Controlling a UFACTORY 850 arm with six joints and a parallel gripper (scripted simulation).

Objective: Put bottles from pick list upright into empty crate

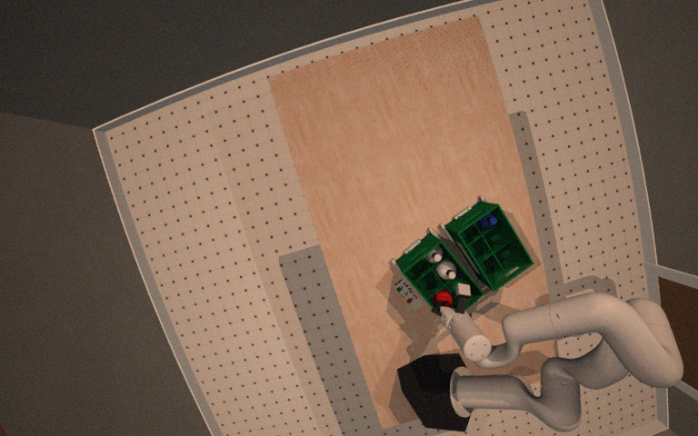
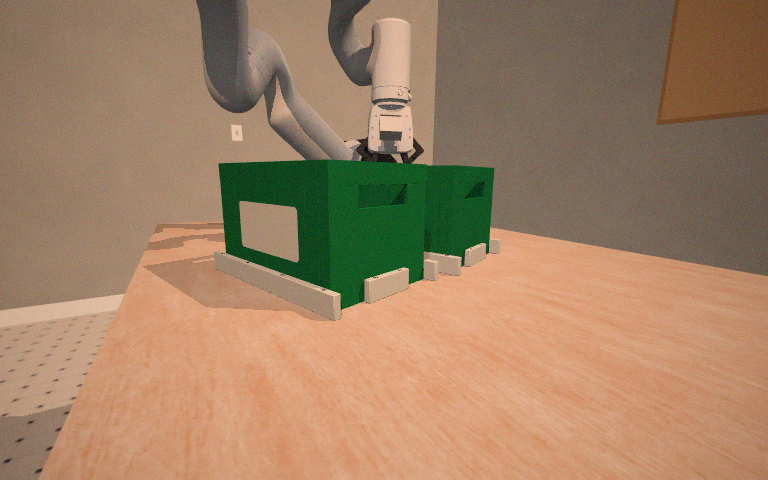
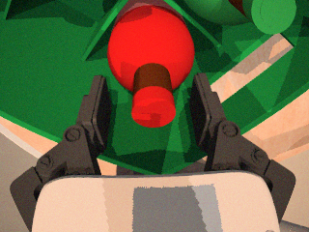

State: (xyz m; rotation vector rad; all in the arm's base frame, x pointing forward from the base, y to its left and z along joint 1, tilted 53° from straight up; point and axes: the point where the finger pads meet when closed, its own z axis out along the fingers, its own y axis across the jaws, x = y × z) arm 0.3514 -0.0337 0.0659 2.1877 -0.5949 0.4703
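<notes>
Right now my hand is 70 mm above the red bottle. Also, from my hand: green bottle (90 mm to the right, 70 mm below, 30 mm ahead); then pick list (150 mm below, 110 mm to the left, 50 mm ahead); then blue bottle (280 mm to the right, 240 mm ahead, 70 mm below).
</notes>
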